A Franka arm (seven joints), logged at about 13 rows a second.
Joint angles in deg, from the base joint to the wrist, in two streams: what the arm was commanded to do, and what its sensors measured. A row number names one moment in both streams.
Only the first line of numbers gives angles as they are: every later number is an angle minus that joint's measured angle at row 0.
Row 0, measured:
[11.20, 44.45, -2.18, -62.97, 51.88, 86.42, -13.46]
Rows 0 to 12, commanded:
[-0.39, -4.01, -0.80, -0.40, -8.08, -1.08, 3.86]
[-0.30, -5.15, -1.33, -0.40, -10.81, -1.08, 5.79]
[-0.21, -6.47, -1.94, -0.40, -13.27, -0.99, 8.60]
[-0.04, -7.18, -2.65, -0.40, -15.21, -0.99, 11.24]
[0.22, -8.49, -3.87, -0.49, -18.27, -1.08, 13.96]
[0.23, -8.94, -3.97, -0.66, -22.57, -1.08, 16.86]
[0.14, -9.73, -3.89, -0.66, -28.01, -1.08, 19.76]
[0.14, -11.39, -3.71, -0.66, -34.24, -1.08, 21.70]
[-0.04, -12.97, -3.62, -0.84, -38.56, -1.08, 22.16]
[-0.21, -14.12, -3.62, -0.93, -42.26, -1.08, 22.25]
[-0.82, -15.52, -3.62, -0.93, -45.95, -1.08, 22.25]
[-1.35, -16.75, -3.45, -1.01, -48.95, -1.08, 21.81]
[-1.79, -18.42, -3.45, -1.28, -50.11, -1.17, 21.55]
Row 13, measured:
[-0.94, -14.80, -3.80, 0.16, -46.94, -0.56, 20.82]
